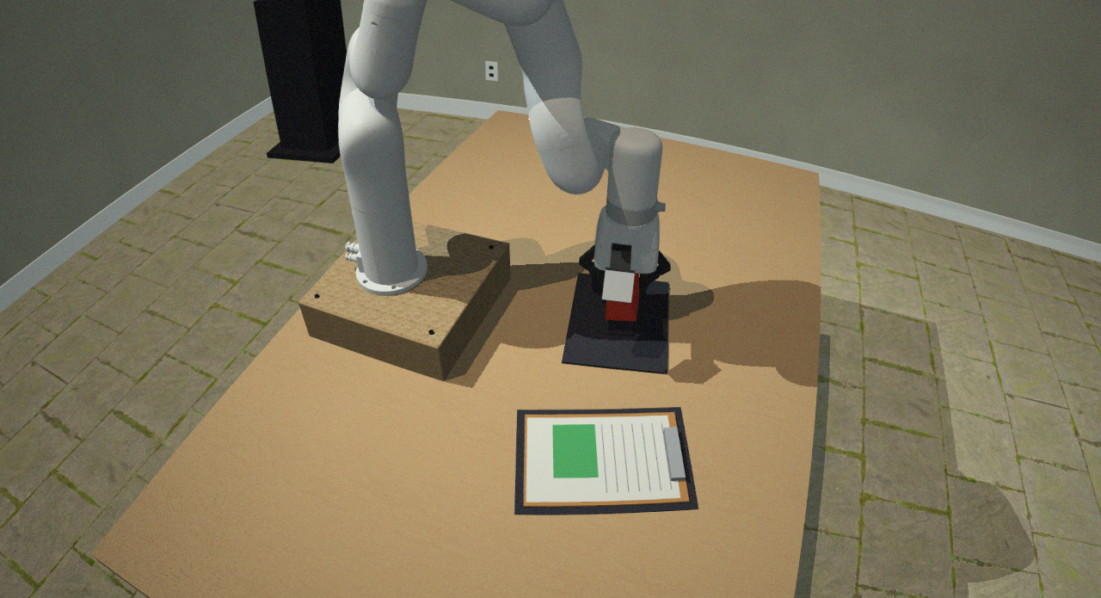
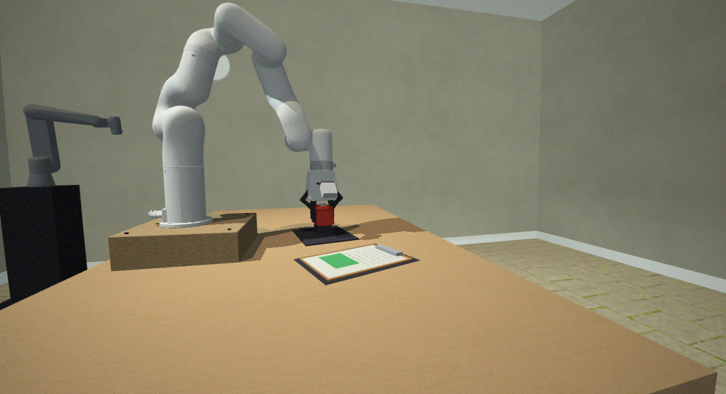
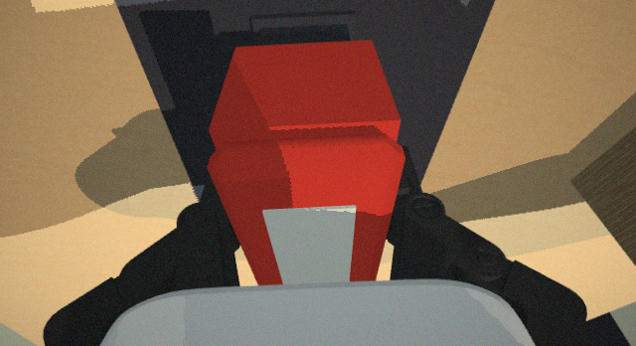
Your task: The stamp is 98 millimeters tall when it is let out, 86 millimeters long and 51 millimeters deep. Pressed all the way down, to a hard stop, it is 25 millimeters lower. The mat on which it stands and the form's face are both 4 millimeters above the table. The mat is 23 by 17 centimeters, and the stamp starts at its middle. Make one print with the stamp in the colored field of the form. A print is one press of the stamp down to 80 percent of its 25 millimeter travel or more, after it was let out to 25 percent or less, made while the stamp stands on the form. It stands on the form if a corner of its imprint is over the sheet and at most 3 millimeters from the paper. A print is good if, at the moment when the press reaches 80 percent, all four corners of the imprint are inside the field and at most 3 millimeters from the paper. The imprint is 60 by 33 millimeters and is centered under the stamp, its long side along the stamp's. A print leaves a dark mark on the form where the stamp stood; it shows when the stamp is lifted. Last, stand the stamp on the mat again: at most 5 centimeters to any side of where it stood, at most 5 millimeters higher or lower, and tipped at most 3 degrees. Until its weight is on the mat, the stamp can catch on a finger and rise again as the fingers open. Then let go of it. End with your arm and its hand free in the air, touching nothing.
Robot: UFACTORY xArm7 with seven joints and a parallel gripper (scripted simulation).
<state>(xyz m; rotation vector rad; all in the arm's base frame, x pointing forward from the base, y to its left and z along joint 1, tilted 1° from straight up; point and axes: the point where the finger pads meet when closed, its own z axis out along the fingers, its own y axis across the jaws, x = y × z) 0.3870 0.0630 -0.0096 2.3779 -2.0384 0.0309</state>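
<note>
My gripper is now 2 cm above the red stamp. The rest, counted from my hand: dark mat (7 cm below).
</note>
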